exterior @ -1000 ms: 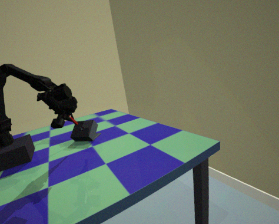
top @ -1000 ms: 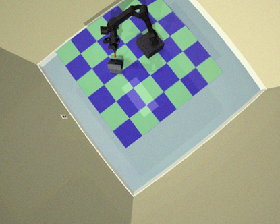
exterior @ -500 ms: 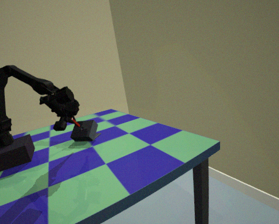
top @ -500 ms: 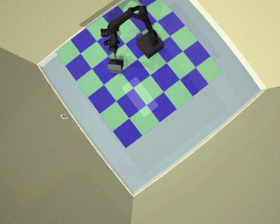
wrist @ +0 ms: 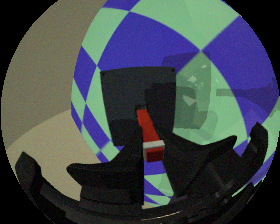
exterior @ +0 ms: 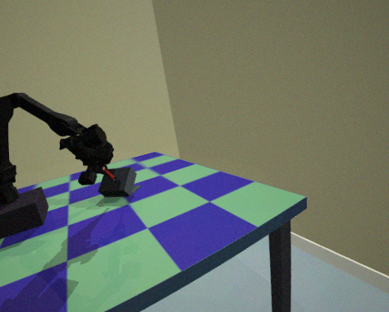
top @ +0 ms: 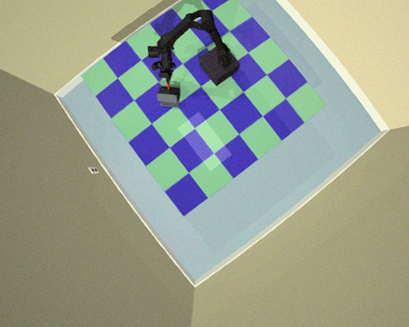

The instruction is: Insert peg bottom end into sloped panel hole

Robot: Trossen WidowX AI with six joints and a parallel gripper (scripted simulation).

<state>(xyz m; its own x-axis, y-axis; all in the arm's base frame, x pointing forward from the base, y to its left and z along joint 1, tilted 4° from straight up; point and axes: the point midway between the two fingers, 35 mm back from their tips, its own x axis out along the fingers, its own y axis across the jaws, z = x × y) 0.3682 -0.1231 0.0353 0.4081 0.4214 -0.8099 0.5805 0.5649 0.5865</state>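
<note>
Now: the grey sloped panel 3 cm ahead of my gripper tip, 3 cm to the left of it and 6 cm below it. Round my gripper tip: red peg (1 cm behind, 1 cm to the right, 1 cm above).
</note>
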